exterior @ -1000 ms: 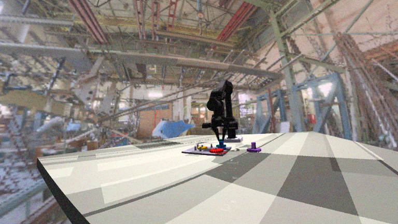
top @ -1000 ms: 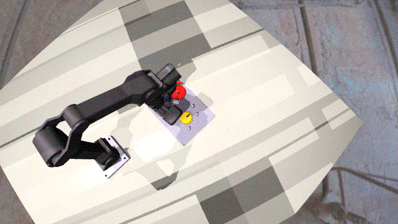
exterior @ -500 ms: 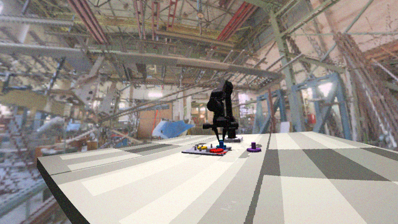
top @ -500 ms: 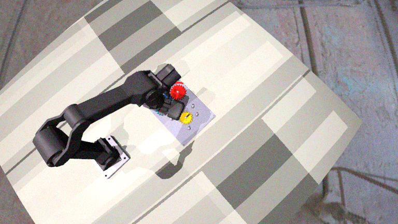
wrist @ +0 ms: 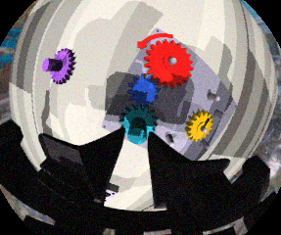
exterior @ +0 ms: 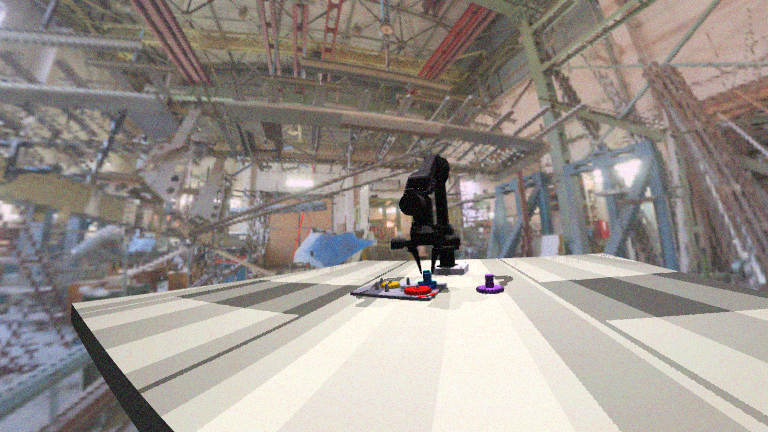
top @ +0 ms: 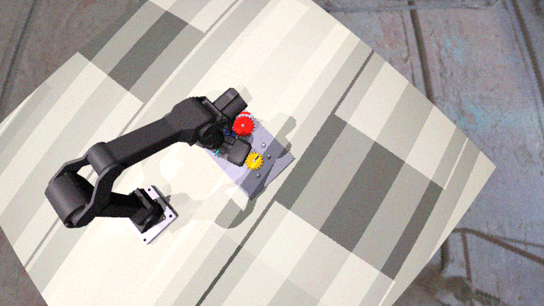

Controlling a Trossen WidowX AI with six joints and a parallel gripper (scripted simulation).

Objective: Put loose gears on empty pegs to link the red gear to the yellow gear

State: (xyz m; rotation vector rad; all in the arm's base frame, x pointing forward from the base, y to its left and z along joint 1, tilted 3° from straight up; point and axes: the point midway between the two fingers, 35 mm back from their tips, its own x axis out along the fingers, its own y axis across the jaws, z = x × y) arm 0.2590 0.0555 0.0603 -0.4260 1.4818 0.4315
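My gripper tip is 1 cm above the teal gear. Round my gripper tip: red gear (9 cm ahead, 2 cm to the left, 2 cm below); blue gear (4 cm ahead, 2 cm to the left, 1 cm below); yellow gear (6 cm ahead, 8 cm to the right, 2 cm below).
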